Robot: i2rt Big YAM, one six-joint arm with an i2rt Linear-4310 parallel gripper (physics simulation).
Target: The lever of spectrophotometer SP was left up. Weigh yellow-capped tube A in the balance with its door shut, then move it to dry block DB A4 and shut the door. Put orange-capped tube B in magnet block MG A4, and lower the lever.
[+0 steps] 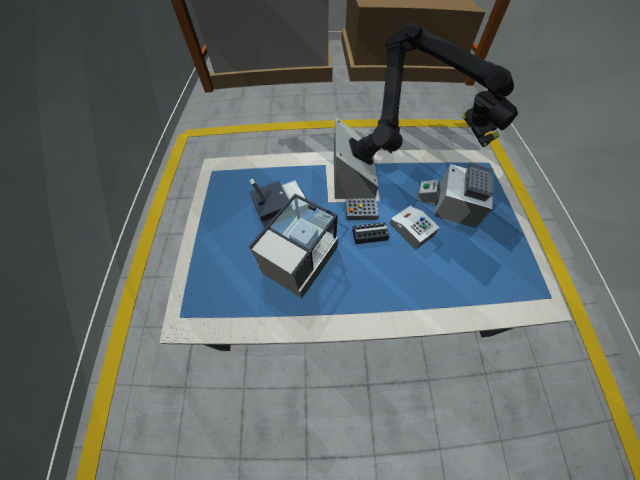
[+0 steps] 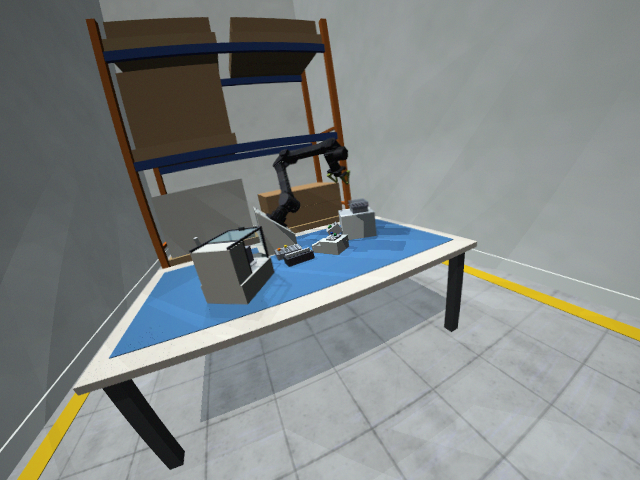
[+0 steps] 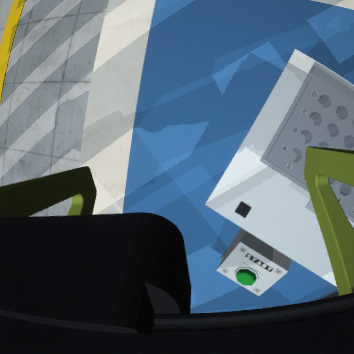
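My gripper (image 1: 478, 130) (image 2: 339, 178) (image 3: 196, 169) is open and empty, high above the table's back right. Yellow-capped tube A (image 1: 360, 205) and orange-capped tube B (image 1: 351, 209) stand in the grey rack (image 1: 369, 215). The black magnet block (image 1: 370, 233) (image 2: 299, 257) is in front of it. The balance (image 1: 281, 252) (image 2: 219, 273) has a glass chamber; its side facing the rack looks open, though clear glass is hard to judge. The grey dry block (image 1: 479, 179) (image 2: 358, 206) sits on a white housing (image 3: 260, 185). Left of the rack, a dark instrument (image 1: 270, 201), apparently the spectrophotometer, has an upright lever (image 1: 256, 190).
A START button box (image 1: 428, 191) (image 3: 253, 267) with a green button stands beside the dry block housing. A white device (image 1: 413, 227) (image 2: 332, 243) with coloured spots stands right of the magnet block. A slanted panel (image 1: 351, 175) stands by the arm's base.
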